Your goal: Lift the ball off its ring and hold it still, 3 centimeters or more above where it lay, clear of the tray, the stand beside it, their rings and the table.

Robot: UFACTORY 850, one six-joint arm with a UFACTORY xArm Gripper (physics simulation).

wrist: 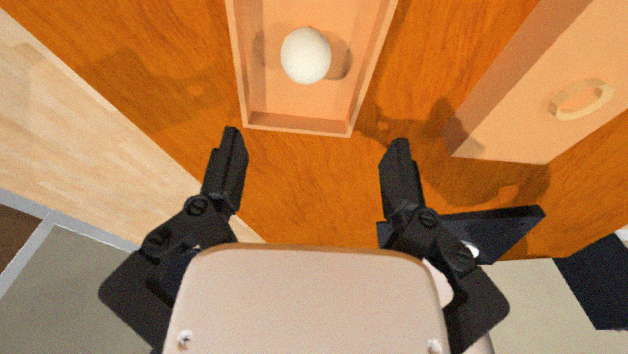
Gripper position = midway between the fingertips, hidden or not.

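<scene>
My gripper [315, 146] seen. Stand [551, 86], tray [269, 100], white ball [305, 54] seen too.
</scene>
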